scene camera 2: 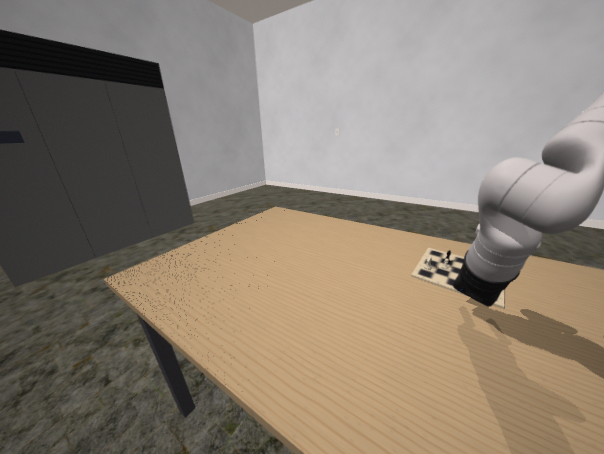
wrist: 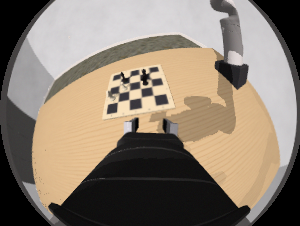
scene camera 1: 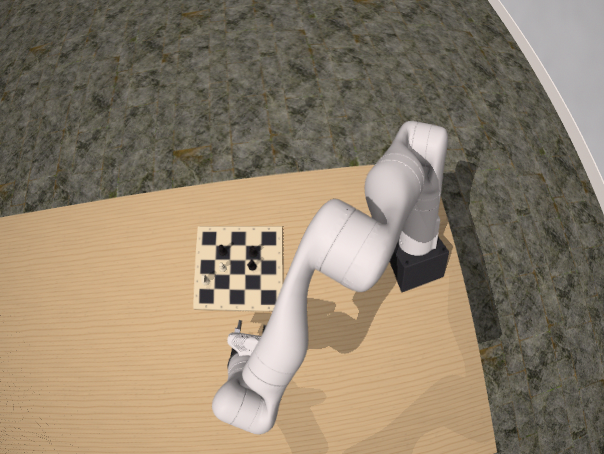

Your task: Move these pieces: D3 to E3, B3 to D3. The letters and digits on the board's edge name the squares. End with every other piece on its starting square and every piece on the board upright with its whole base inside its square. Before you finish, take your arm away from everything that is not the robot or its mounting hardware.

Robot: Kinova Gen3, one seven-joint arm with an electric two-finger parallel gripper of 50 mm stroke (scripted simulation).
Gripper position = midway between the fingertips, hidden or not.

Observation:
In view: my gripper [scene camera 2: 472, 293] and a chessboard [scene camera 1: 237, 289].
The chessboard is seen too in scene camera 2 [scene camera 2: 437, 275] and in the wrist view [wrist: 156, 96]. My gripper shows as well in the wrist view [wrist: 150, 123].

